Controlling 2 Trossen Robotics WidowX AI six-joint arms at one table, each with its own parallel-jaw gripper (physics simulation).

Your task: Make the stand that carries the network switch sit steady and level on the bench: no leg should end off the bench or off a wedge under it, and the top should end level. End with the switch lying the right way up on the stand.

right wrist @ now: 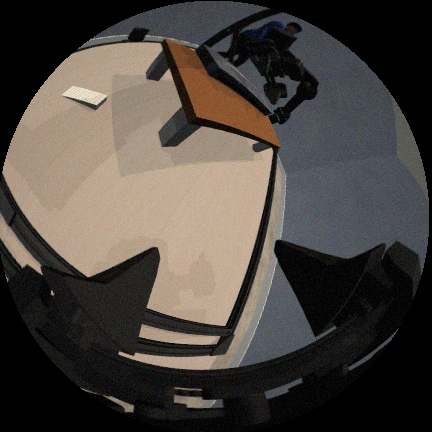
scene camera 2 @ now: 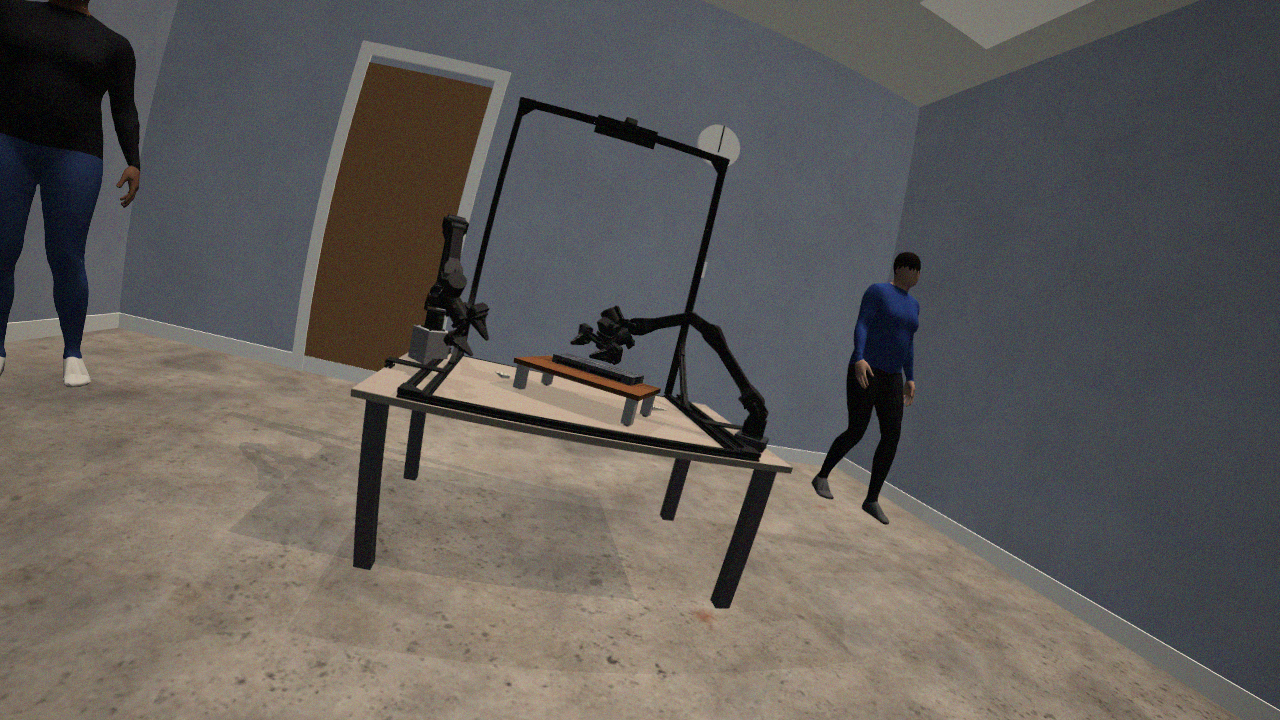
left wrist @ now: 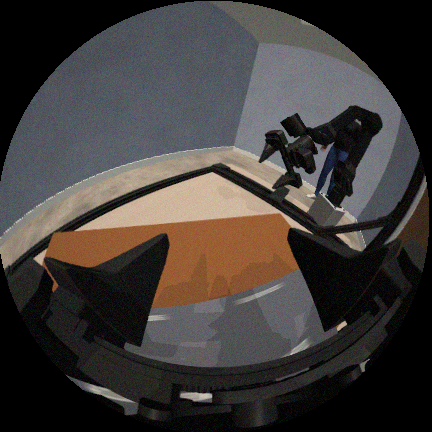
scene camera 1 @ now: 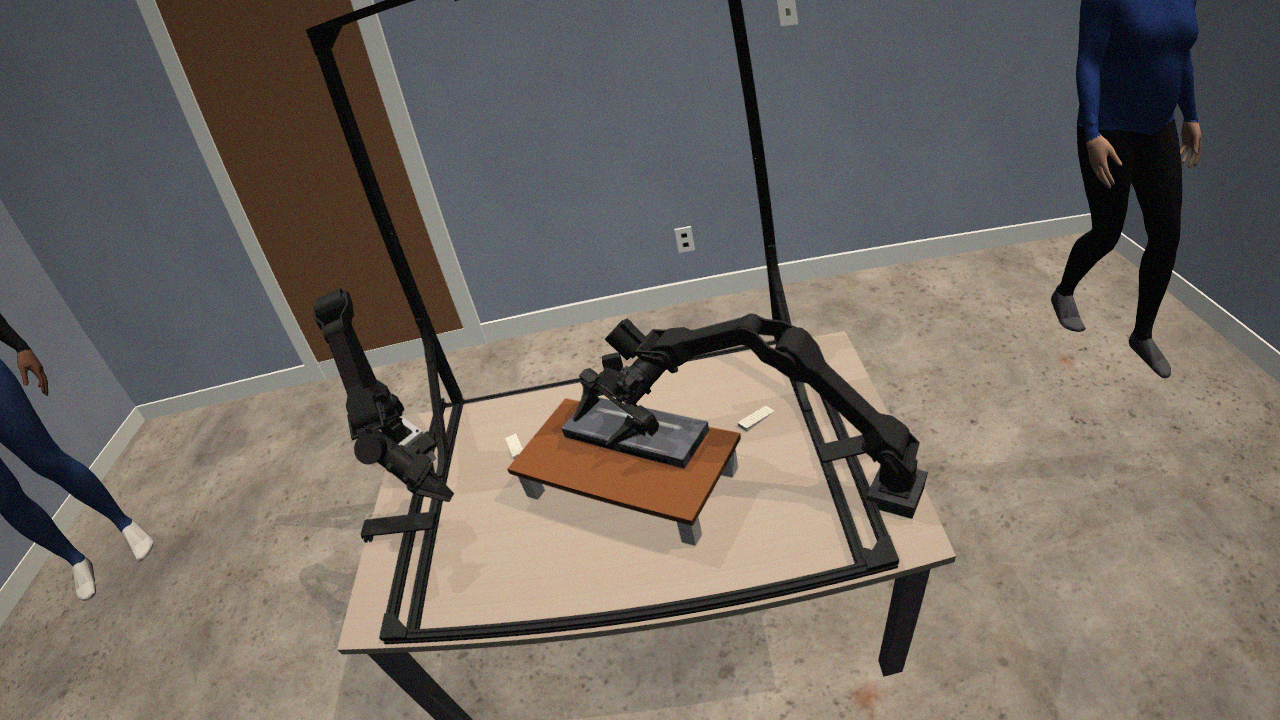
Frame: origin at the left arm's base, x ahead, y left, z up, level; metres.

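Seen in the pictures: left gripper, fingertip midpoint: (right wrist: 269, 90) (scene camera 2: 580, 349) (left wrist: 229, 237) (scene camera 1: 589, 433); right gripper, fingertip midpoint: (right wrist: 218, 250) (scene camera 2: 479, 348) (left wrist: 266, 175) (scene camera 1: 451, 498); left arm's base, origin of the base link: (scene camera 2: 752, 435) (scene camera 1: 897, 483); right arm's base, origin of the base link: (scene camera 2: 432, 328) (left wrist: 332, 201) (scene camera 1: 396, 435).
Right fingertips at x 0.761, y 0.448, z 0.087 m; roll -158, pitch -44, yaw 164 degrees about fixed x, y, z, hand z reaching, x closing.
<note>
Offsets run from my right fingertips to a thing's top centre. "*": to the spot under its first point. Level surfaces: height alone.
The stand (scene camera 1: 617, 483) (scene camera 2: 537, 362) (left wrist: 225, 240) (right wrist: 215, 100) has an orange-brown top on grey legs. Whether its top is level, and whether every foot rests, I cannot tell. The grey switch @(0.233 m back, 0.326 m right, 0.008 m up) (scene camera 1: 675, 436) (scene camera 2: 581, 363) (left wrist: 190, 325) (right wrist: 230, 72) lies flat towards the back of the top. Pale wedges @(0.390 m back, 0.554 m right, 0.108 m down) (scene camera 1: 756, 417) @(0.096 m ahead, 0.257 m right, 0.108 m down) (scene camera 1: 512, 445) lie beyond the stand, right and left; one wedge @(* 0.089 m ahead, 0.251 m right, 0.112 m down) (right wrist: 86, 95) shows in the right wrist view. My left gripper (scene camera 1: 597, 429) (scene camera 2: 590, 351) (left wrist: 229, 237) is open and empty, low over the switch's left part. My right gripper (scene camera 1: 440, 470) (scene camera 2: 475, 345) (right wrist: 218, 250) is open, left of the stand.
The bench @(0.120 m down) (scene camera 1: 572, 573) (scene camera 2: 438, 394) has a black frame (scene camera 1: 644, 614) around its working area, with tall posts at the back. The left arm reaches across the stand's right back side. The right arm stands at the bench's left edge.
</note>
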